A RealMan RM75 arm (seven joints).
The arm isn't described. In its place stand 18 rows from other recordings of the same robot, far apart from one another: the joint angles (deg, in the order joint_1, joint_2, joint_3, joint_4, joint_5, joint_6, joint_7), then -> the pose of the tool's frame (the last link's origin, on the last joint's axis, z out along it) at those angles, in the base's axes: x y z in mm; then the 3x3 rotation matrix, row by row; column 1 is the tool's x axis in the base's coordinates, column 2 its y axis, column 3 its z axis.
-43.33 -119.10 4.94 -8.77 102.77 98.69 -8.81 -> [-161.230 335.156 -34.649], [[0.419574 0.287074 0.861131], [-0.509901 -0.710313 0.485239], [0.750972 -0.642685 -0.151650]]
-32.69 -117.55 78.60 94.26 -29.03 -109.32 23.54 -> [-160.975 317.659 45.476], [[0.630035 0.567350 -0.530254], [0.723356 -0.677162 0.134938], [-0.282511 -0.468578 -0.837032]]
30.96 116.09 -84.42 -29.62 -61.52 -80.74 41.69 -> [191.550 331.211 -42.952], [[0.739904 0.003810 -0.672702], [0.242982 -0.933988 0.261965], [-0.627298 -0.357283 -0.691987]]
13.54 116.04 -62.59 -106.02 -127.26 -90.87 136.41 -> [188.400 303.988 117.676], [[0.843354 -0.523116 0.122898], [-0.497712 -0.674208 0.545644], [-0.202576 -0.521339 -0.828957]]
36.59 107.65 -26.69 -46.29 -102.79 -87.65 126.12 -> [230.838 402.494 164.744], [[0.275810 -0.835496 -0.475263], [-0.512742 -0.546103 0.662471], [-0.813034 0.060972 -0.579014]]
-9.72 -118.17 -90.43 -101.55 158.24 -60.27 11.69 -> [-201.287 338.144 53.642], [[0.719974 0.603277 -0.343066], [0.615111 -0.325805 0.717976], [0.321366 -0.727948 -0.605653]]
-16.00 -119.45 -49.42 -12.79 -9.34 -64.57 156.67 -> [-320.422 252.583 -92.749], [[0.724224 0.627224 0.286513], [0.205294 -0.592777 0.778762], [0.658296 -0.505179 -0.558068]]
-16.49 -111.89 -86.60 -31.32 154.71 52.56 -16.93 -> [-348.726 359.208 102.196], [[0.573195 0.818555 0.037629], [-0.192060 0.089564 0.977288], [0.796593 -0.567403 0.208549]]
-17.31 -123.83 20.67 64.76 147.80 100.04 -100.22 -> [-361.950 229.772 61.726], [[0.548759 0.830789 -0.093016], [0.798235 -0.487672 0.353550], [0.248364 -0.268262 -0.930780]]
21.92 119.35 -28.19 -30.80 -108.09 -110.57 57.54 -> [275.614 255.917 19.717], [[0.642201 -0.303064 -0.704081], [-0.065596 -0.936881 0.343439], [-0.763724 -0.174372 -0.621546]]
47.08 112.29 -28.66 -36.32 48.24 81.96 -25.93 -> [224.611 420.707 53.085], [[-0.040932 -0.980320 -0.193125], [-0.902487 -0.046670 0.428181], [-0.428767 0.191820 -0.882816]]
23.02 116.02 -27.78 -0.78 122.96 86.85 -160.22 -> [340.829 301.897 47.096], [[0.653021 -0.689625 -0.313020], [0.261196 -0.182875 0.947805], [-0.710873 -0.700695 0.060706]]
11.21 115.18 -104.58 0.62 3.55 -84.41 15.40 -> [389.410 218.180 11.353], [[0.780532 -0.600689 -0.173041], [-0.001313 -0.278389 0.960467], [-0.625115 -0.749448 -0.218081]]
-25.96 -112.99 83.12 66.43 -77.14 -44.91 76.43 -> [-183.865 408.488 23.641], [[0.928144 0.339508 0.152586], [0.157790 -0.730155 0.664813], [0.337121 -0.592966 -0.731260]]
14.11 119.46 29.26 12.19 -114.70 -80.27 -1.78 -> [344.140 256.650 -18.644], [[0.768220 -0.622314 -0.150213], [0.122891 -0.086925 0.988606], [-0.628281 -0.777926 0.009699]]
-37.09 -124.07 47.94 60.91 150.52 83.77 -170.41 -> [-241.497 368.859 7.097], [[-0.006073 0.974809 -0.222959], [0.958648 0.069116 0.276074], [0.284530 -0.212062 -0.934918]]
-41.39 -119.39 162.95 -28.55 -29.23 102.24 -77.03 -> [-260.671 325.941 7.844], [[0.530298 0.627904 0.569667], [0.450094 -0.777924 0.438462], [0.718470 0.023888 -0.695148]]
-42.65 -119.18 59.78 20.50 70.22 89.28 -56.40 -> [-144.129 366.254 -22.291], [[0.550140 0.198659 0.811098], [-0.057757 -0.959913 0.274282], [0.833073 -0.197740 -0.516613]]
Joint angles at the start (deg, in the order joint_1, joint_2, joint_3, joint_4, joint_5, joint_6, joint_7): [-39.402, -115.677, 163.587, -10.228, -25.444, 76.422, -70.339]
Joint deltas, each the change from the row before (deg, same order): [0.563, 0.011, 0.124, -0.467, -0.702, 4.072, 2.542]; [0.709, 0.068, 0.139, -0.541, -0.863, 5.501, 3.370]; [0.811, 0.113, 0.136, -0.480, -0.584, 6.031, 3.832]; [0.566, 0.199, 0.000, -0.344, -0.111, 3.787, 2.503]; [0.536, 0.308, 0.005, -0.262, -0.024, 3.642, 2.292]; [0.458, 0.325, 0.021, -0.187, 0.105, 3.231, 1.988]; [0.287, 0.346, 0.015, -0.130, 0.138, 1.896, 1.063]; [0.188, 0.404, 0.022, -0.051, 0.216, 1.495, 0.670]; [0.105, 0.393, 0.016, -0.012, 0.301, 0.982, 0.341]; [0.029, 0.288, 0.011, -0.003, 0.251, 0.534, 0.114]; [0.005, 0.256, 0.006, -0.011, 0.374, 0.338, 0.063]
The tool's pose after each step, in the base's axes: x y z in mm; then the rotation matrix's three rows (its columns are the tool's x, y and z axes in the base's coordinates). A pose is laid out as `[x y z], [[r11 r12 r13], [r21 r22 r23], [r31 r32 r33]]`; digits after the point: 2 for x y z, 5 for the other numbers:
[-284.94 336.03 -35.15], [[0.60031 0.68630 0.41064], [0.47511 -0.71905 0.50719], [0.64335 -0.10937 -0.75772]]
[-278.72 327.66 -29.37], [[0.61477 0.62435 0.48191], [0.41241 -0.77530 0.47835], [0.67229 -0.09533 -0.73413]]
[-272.54 317.22 -22.78], [[0.62501 0.54830 0.55564], [0.33927 -0.83184 0.43923], [0.70304 -0.08601 -0.70593]]
[-269.98 310.17 -17.50], [[0.62951 0.49758 0.59677], [0.29064 -0.86309 0.41305], [0.72059 -0.08657 -0.68794]]
[-267.92 303.35 -11.66], [[0.63009 0.44814 0.63416], [0.24425 -0.88959 0.38596], [0.73711 -0.08829 -0.66998]]
[-266.29 297.06 -6.28], [[0.62821 0.40302 0.66553], [0.20380 -0.91075 0.35916], [0.75088 -0.08999 -0.65428]]
[-266.14 293.48 -2.05], [[0.62737 0.37730 0.68121], [0.18115 -0.92150 0.34355], [0.75736 -0.09213 -0.64647]]
[-266.24 290.88 1.88], [[0.62686 0.35735 0.69235], [0.16577 -0.92944 0.32964], [0.76130 -0.09186 -0.64186]]
[-266.70 289.25 5.04], [[0.62805 0.34413 0.69794], [0.15766 -0.93457 0.31894], [0.76203 -0.09027 -0.64122]]
[-267.10 288.50 7.11], [[0.62971 0.33681 0.70001], [0.15439 -0.93740 0.31215], [0.76133 -0.08848 -0.64230]]
[-267.71 287.90 8.61], [[0.63319 0.33119 0.69956], [0.15370 -0.93963 0.30573], [0.75859 -0.08606 -0.64587]]

